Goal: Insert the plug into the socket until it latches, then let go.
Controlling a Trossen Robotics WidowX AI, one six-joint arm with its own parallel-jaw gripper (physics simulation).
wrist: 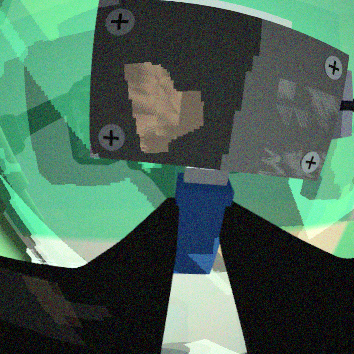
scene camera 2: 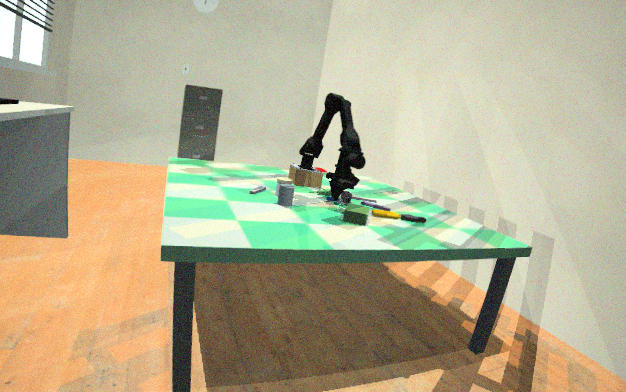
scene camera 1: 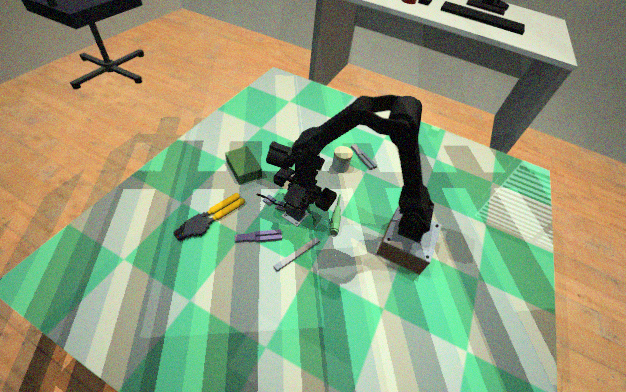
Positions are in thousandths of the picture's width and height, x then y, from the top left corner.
Scene:
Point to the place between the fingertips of my gripper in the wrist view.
558, 586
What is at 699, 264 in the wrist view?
A socket.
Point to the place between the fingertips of my gripper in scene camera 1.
485, 519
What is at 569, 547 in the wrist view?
A blue plug.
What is my gripper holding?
A blue plug.

